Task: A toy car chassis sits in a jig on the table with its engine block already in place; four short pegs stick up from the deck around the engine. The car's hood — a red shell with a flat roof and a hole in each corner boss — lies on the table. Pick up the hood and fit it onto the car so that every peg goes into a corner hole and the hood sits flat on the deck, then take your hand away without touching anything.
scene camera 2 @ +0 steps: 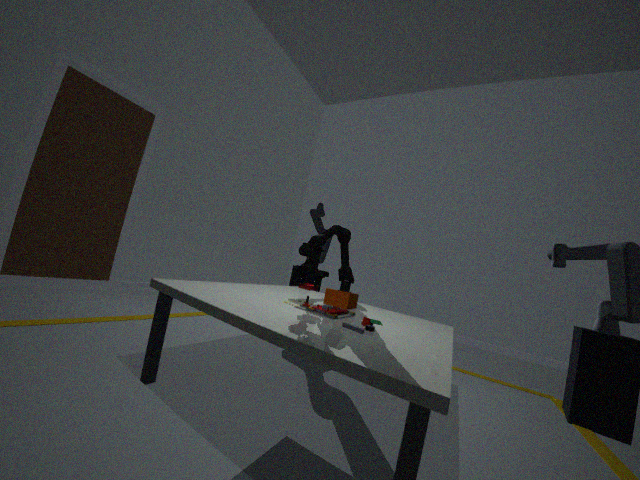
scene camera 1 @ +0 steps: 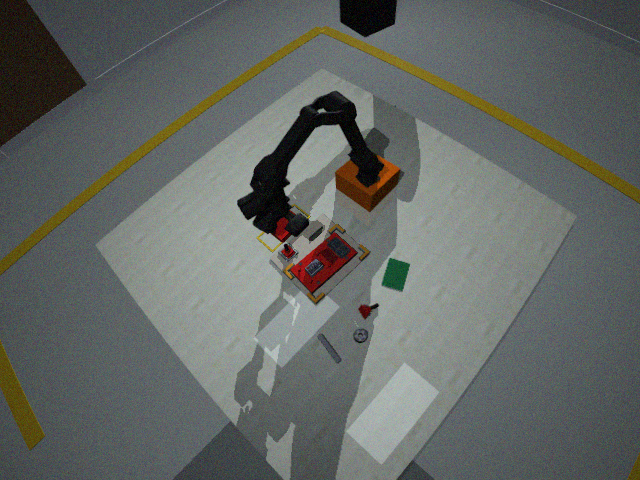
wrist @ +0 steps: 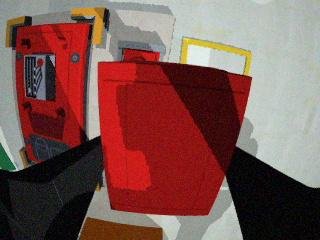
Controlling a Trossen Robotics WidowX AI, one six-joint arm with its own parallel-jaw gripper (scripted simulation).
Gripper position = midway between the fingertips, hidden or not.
Note:
The gripper (scene camera 1: 284, 225) holds a red hood (wrist: 168, 130).
The gripper shows as well in the wrist view (wrist: 167, 147).

